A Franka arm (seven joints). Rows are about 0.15 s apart.
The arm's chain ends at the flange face. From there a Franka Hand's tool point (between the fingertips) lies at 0.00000 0.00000 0.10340 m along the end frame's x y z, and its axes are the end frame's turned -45 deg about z.
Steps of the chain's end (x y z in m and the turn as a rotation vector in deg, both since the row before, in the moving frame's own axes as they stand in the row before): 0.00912, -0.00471, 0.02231, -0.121, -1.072, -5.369; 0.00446, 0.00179, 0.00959, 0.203, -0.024, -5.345; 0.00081, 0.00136, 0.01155, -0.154, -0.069, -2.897; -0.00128, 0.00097, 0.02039, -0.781, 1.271, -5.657; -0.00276, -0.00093, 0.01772, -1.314, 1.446, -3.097; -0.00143, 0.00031, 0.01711, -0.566, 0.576, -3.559; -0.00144, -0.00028, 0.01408, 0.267, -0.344, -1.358
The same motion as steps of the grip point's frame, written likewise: 0.00820, 0.00198, 0.02229, 0.672, -0.844, -5.369; 0.00210, 0.00412, 0.00959, 0.161, 0.127, -5.345; -0.00067, 0.00165, 0.01155, -0.060, -0.158, -2.897; -0.00084, 0.00236, 0.02035, -1.451, 0.346, -5.657; -0.00103, 0.00091, 0.01766, -1.952, 0.093, -3.097; -0.00117, 0.00066, 0.01710, -0.808, 0.007, -3.559; -0.00093, -0.00199, 0.01408, 0.432, -0.054, -1.358
